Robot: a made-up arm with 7 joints. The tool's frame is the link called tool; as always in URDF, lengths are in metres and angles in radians.
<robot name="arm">
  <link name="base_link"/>
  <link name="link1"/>
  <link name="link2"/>
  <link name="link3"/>
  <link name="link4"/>
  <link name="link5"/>
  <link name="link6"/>
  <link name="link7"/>
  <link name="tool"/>
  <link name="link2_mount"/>
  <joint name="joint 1" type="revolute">
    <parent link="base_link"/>
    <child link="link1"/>
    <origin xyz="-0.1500 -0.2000 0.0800" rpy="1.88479 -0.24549 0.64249"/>
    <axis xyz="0 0 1"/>
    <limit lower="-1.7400" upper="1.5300"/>
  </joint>
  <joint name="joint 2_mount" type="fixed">
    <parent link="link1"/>
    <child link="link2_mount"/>
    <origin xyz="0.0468 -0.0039 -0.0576" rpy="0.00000 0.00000 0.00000"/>
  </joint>
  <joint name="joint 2" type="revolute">
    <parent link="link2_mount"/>
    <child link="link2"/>
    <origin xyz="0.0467 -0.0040 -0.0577" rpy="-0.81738 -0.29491 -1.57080"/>
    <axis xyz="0 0 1"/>
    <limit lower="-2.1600" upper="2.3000"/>
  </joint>
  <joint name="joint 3" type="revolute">
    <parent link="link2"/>
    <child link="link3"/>
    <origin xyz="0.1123 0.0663 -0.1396" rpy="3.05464 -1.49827 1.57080"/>
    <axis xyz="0 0 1"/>
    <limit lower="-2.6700" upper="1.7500"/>
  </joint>
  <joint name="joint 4" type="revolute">
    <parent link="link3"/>
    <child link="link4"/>
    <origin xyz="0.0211 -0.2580 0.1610" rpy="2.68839 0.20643 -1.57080"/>
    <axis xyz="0 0 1"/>
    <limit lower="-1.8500" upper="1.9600"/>
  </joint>
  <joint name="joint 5" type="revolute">
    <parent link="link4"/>
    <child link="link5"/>
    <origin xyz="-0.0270 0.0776 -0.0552" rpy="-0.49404 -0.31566 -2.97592"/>
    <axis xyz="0 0 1"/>
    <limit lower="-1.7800" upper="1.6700"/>
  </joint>
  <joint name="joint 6" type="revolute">
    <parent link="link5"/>
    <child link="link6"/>
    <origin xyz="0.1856 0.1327 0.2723" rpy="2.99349 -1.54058 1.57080"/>
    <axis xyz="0 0 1"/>
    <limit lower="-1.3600" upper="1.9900"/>
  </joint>
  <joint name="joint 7" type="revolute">
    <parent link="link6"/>
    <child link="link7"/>
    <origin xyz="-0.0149 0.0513 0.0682" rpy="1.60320 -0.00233 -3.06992"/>
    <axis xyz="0 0 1"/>
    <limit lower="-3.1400" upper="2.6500"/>
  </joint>
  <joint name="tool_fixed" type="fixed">
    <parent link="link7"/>
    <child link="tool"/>
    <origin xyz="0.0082 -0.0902 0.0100" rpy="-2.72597 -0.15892 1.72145"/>
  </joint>
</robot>
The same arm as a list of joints. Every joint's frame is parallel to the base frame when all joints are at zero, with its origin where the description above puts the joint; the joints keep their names.
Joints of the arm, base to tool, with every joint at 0 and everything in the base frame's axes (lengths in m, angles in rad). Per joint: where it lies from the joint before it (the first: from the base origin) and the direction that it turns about. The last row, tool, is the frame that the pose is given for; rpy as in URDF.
joint 1: origin -0.15 -0.2 0.08 axis 0.62999 -0.716488 -0.299595
joint 2: origin 0 0.14 0.05 axis 0.978811 -0.121801 0.164602
joint 3: origin -0.11 0.1 -0.12 axis 0.036301 0.99593 0.082502
joint 4: origin -0.02 0.14 0.27 axis -0.429005 -0.84051 -0.330904
joint 5: origin -0.04 0.09 -0.01 axis -0.049399 -0.996583 0.066199
joint 6: origin 0.15 -0.29 -0.14 axis 0.999323 -0.0174 0.032401
joint 7: origin 0.07 0.01 -0.05 axis -z
tool: origin -0.09 0.01 -0.01 rpy 0.4156 0.1589 -0.1704
Joint limits (rad, base to tool): -1.74..1.53 -2.16..2.3 -2.67..1.75 -1.85..1.96 -1.78..1.67 -1.36..1.99 -3.14..2.65

